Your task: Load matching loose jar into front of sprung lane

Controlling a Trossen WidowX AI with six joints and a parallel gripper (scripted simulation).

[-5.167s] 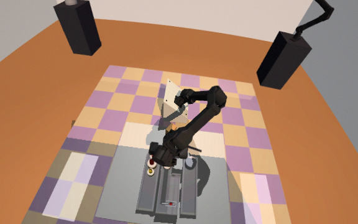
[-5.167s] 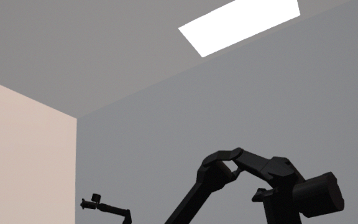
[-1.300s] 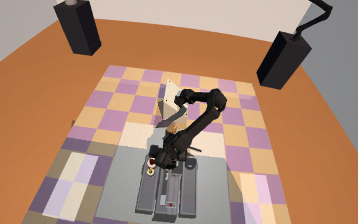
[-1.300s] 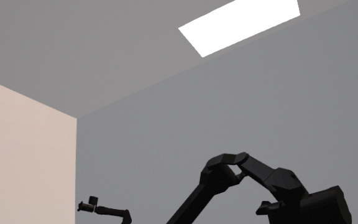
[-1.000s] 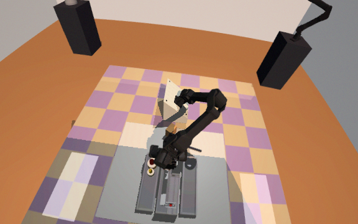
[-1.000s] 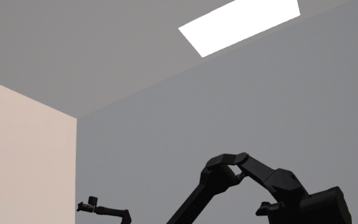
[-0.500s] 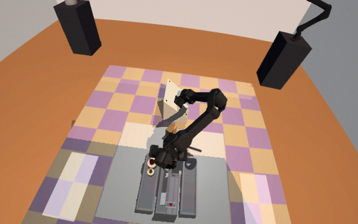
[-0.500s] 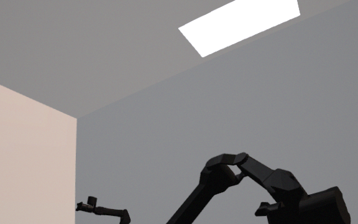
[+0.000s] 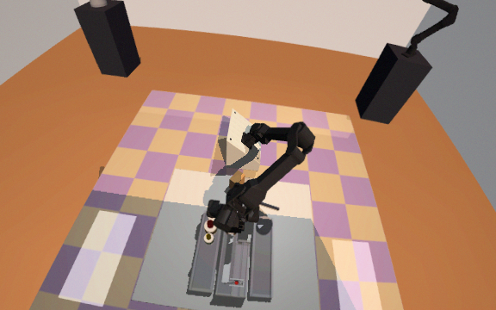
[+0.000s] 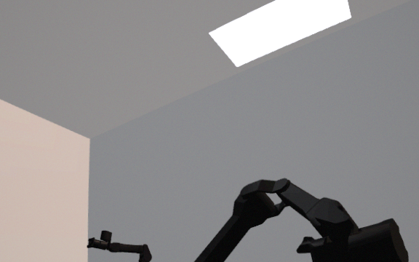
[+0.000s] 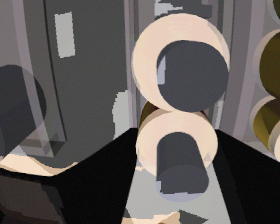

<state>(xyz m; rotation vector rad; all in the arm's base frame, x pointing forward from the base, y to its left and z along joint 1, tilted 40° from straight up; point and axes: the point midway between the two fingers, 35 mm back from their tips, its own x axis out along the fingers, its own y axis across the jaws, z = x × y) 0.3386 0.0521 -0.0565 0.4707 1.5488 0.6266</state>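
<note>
Right now my gripper tip is 13 cm to the right of the grey jar and 1 cm above it. From my gripper tip the other things lie so: grey three-lane rack 15 cm ahead, 4 cm to the left, 2 cm below; dark stick 12 cm to the left, 10 cm behind, 3 cm below.
</note>
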